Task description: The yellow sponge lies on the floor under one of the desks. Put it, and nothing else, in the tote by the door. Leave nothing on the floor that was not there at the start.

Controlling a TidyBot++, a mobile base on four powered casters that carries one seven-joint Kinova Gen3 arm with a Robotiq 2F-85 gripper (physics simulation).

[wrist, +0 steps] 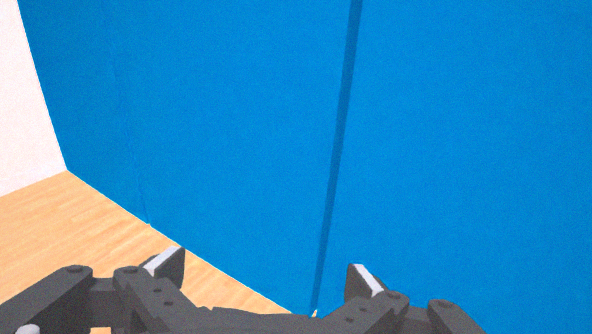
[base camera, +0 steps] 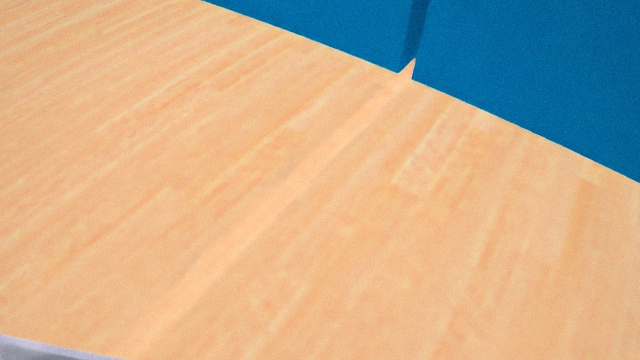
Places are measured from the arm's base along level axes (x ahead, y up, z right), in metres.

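Where they show: gripper, fingertip midpoint: [wrist: 265, 274].
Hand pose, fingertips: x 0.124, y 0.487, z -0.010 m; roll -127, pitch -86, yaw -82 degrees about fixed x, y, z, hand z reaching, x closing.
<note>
After its pixels a point has its place.
My gripper [wrist: 265, 274] @(x 0.124, y 0.487, z -0.010 m) is open, its two fingers wide apart at the bottom of the wrist view, with nothing between them. Behind the fingers are a blue panel and a strip of wood floor. The yellow sponge, the desks, the tote and the door do not show in either view.
A tall blue panel [wrist: 225, 125] [base camera: 525, 60] stands on the wood floor [base camera: 300, 225] @(x 0.340, y -0.397, z -0.032 m) [wrist: 60, 225] @(x 1.075, y -0.397, z -1.157 m) across the front, with a dark vertical seam. A white wall [wrist: 25, 110] @(x 1.516, y 0.050, z -1.568 m) meets it at the left in the wrist view. A light streak crosses the floor.
</note>
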